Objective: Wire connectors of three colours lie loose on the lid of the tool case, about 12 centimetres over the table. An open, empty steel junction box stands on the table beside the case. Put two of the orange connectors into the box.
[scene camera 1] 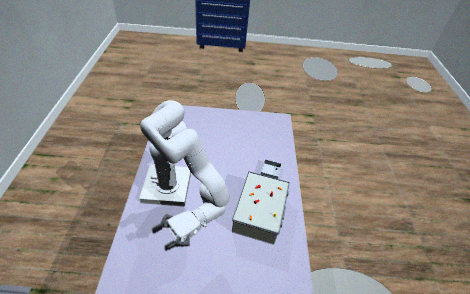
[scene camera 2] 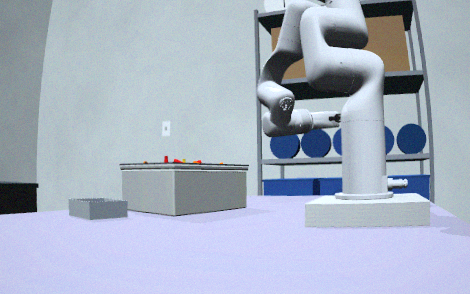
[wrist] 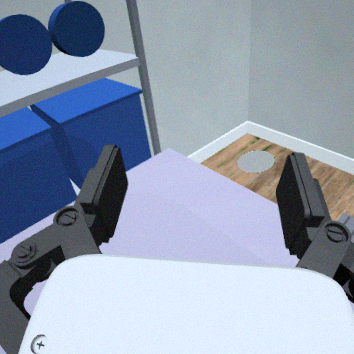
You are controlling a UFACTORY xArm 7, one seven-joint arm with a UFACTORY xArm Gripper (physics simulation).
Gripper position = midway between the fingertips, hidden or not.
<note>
I see my gripper (scene camera 1: 158,239), a tool case (scene camera 2: 168,188) and a steel junction box (scene camera 2: 88,208).
My gripper also shows in the wrist view (wrist: 201,167). The tool case is seen too in scene camera 1 (scene camera 1: 264,227).
</note>
